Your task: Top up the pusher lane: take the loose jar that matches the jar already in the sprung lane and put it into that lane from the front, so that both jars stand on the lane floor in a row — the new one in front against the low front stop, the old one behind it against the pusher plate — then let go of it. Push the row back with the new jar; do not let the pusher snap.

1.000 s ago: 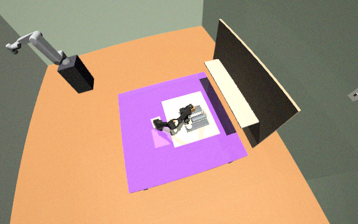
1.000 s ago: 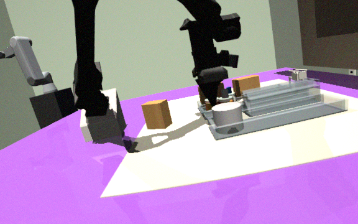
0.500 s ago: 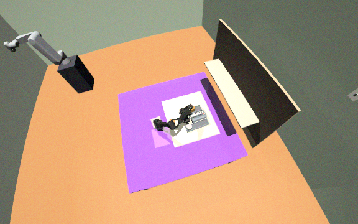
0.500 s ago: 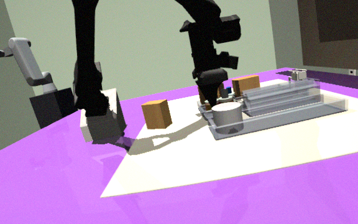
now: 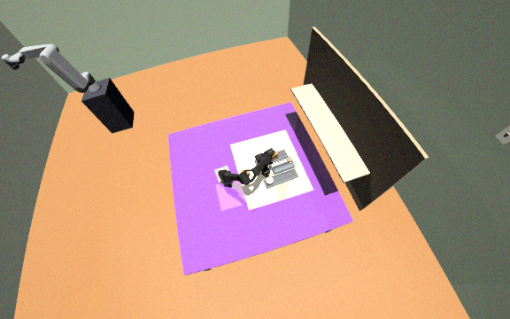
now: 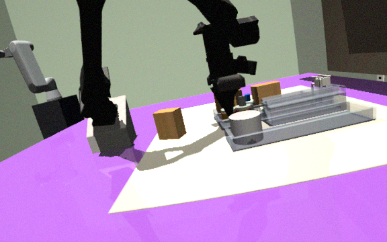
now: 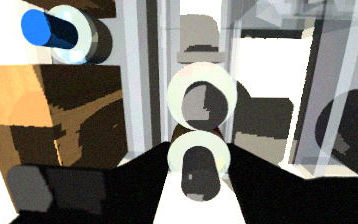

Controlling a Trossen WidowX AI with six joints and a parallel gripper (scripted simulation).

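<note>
My gripper tip is 7 cm short of the grey mat, 3 cm to the right of it and 3 cm above it. The rest, counted from my gripper tip: clear lane rack (14 cm ahead, 1 cm to the right, 1 cm below); then grey cylinder (12 cm to the right, 2 cm ahead); then brown box (15 cm behind, 1 cm to the right, 1 cm above).
</note>
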